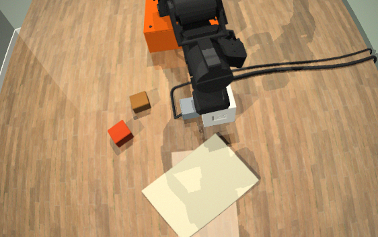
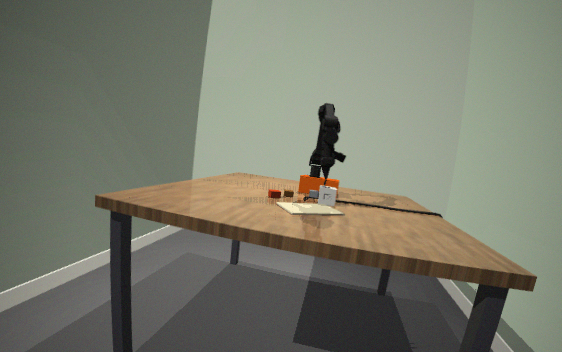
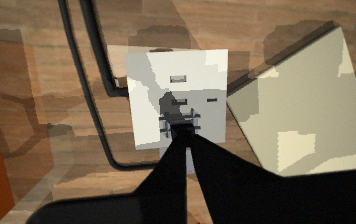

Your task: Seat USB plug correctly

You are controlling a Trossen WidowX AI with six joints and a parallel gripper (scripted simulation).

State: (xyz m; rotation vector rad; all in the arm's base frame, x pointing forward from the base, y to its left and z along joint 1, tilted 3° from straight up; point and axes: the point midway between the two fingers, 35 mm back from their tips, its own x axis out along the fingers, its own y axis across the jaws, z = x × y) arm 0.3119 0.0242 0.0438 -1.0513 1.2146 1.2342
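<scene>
Right now the dark USB plug is 20 mm below my gripper tip. From my gripper tip the other things lie so: USB socket (40 mm below); brown block (160 mm to the right, 100 mm below, 70 mm behind); cream sheet (180 mm ahead, 110 mm below, 70 mm to the right).
</scene>
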